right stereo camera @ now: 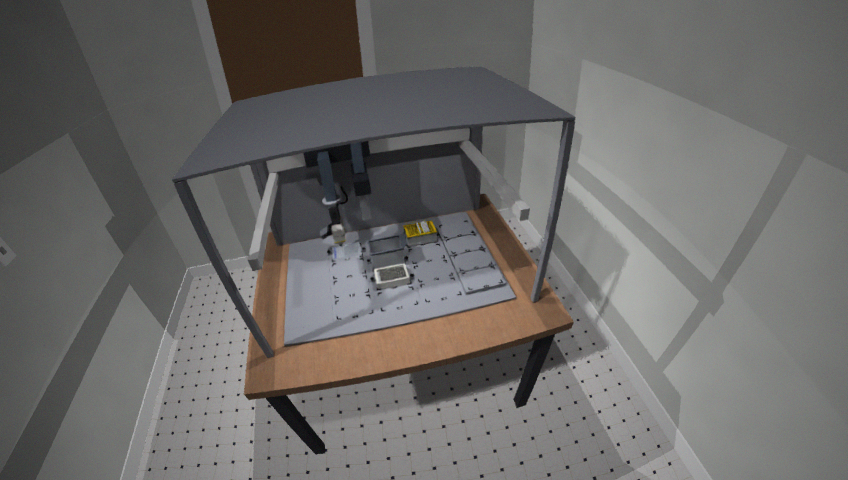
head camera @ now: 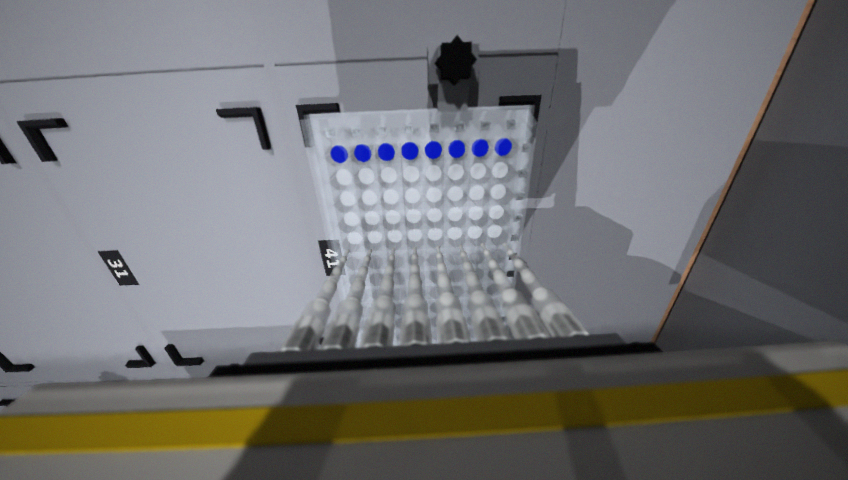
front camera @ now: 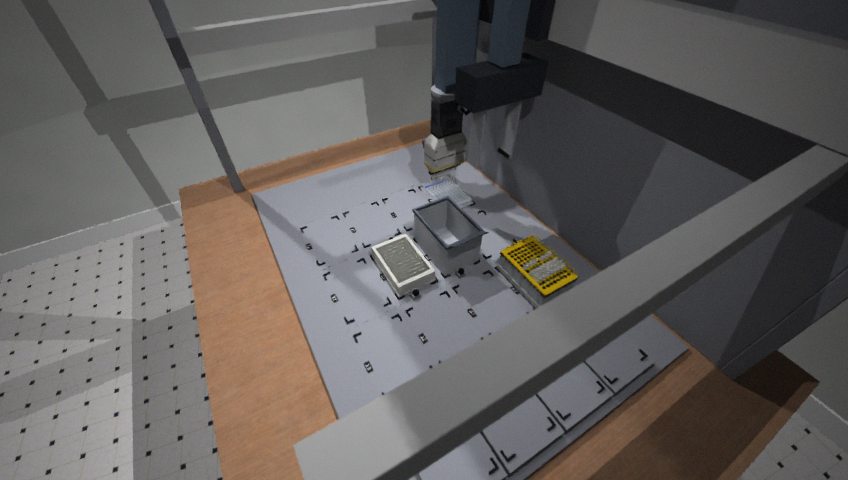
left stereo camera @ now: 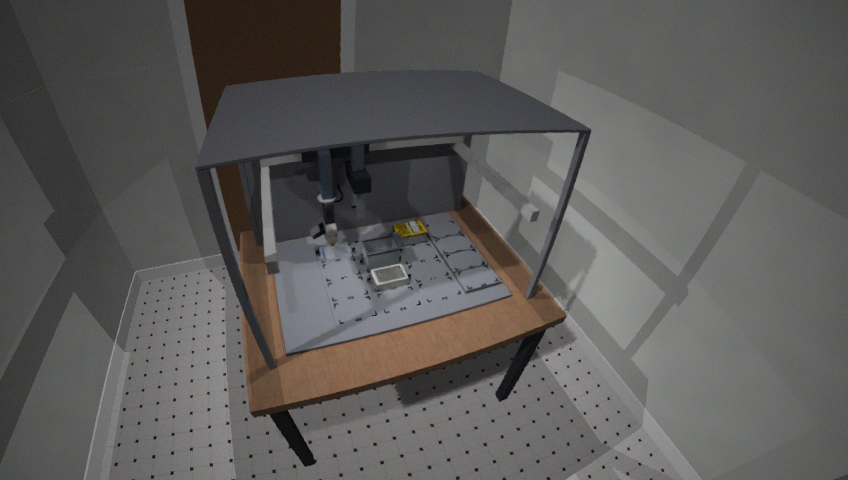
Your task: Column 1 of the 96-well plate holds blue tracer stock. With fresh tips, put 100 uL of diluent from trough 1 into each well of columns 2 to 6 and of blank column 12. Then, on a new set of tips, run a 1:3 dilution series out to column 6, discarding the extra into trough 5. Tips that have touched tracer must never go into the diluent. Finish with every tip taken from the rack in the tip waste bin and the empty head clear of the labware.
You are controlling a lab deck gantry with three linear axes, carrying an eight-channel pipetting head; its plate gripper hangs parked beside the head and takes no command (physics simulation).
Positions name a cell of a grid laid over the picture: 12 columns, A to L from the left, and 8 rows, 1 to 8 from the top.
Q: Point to a back wall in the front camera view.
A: I3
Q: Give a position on a back wall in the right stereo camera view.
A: At F4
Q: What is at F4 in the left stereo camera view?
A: A back wall.
